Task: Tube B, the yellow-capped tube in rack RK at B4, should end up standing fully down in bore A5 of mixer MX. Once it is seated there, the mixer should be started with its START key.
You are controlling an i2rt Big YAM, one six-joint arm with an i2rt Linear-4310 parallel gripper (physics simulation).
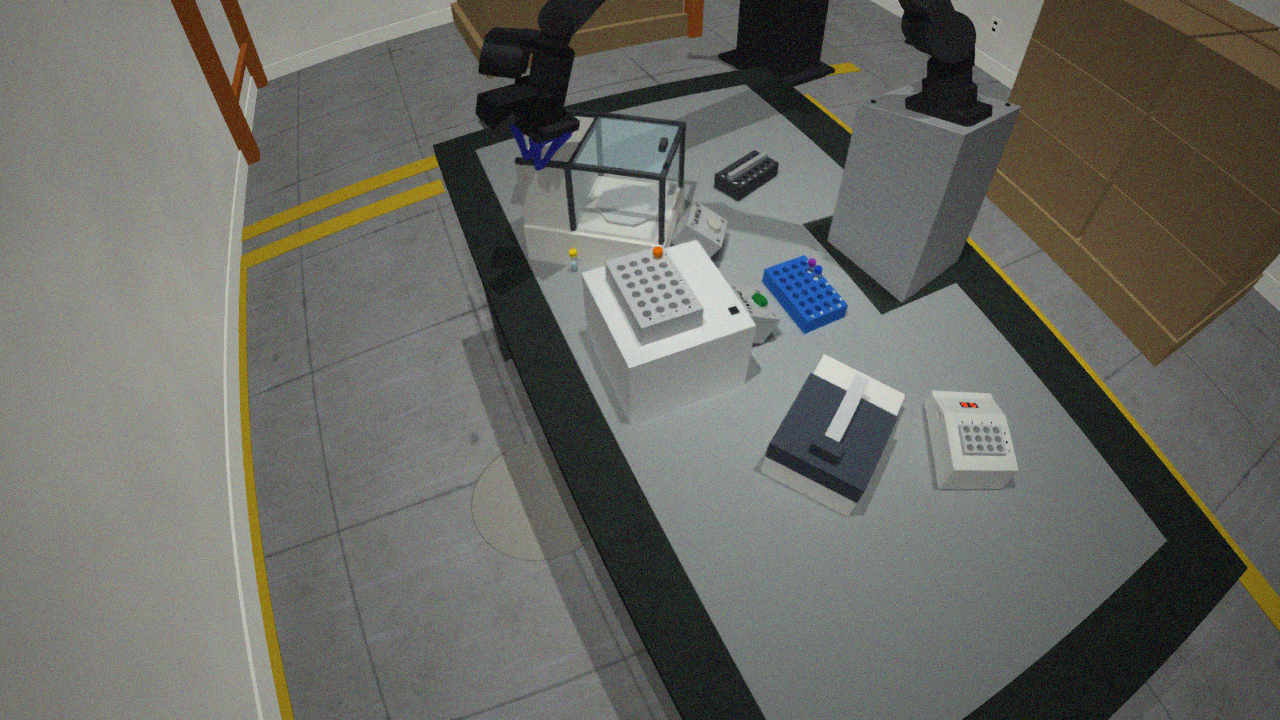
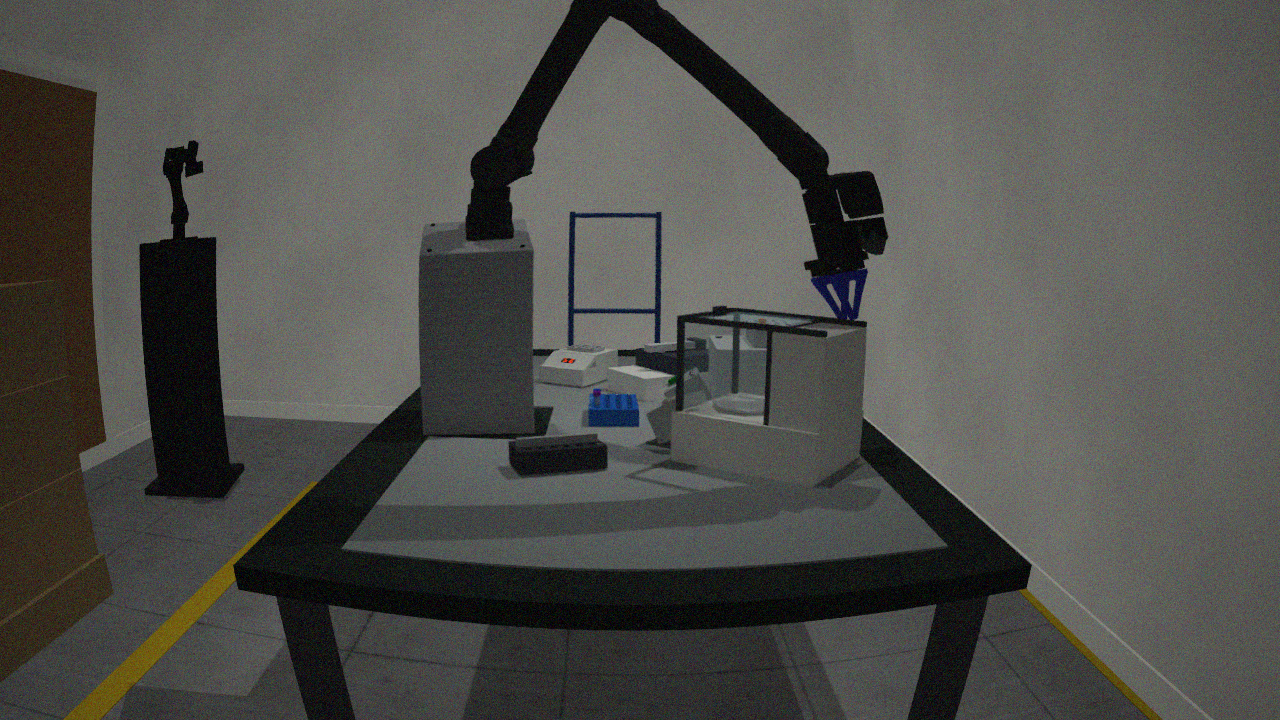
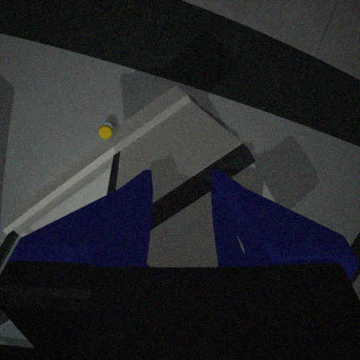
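Seen in the pictures: gripper, between the fingertips: (image 1: 533, 164) (image 2: 848, 320); arm's base, origin of its link: (image 1: 948, 111) (image 2: 488, 230).
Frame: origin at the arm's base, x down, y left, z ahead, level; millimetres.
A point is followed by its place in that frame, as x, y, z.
A yellow-capped tube (image 1: 573, 255) @(297, -321, 494) (image 3: 105, 132) stands upright on the table, outside the blue rack RK (image 1: 827, 317) @(318, 17, 233) (image 2: 614, 415) @(319, -108, 212), beside the long side of the glass-boxed balance. RK holds purple- and blue-capped tubes. The tall white box (image 1: 684, 376) @(263, -2, 519) with a grey bored block looks like mixer MX; an orange cap (image 1: 657, 251) @(155, -126, 471) shows at the block's back corner, and a small black square is on its top. Key lettering is too small to read. My gripper (image 1: 537, 166) @(126, -377, 517) (image 2: 848, 318) @(126, -377, 517) (image 3: 181, 180) is partly open and empty, above the balance's solid end, apart from the tube.
The balance (image 1: 554, 241) @(286, -361, 506) (image 2: 751, 447) @(296, -437, 336) (image 3: 185, 125) has a dark-framed glass box beside my fingers. A black strip rack (image 1: 746, 176) @(304, -321, 100) (image 2: 556, 456) @(312, -372, 74), a dark-lidded device (image 1: 810, 429) @(258, 166, 442) and a small white block device (image 1: 971, 470) @(277, 360, 291) (image 2: 572, 368) @(300, 250, 196) stand on the table.
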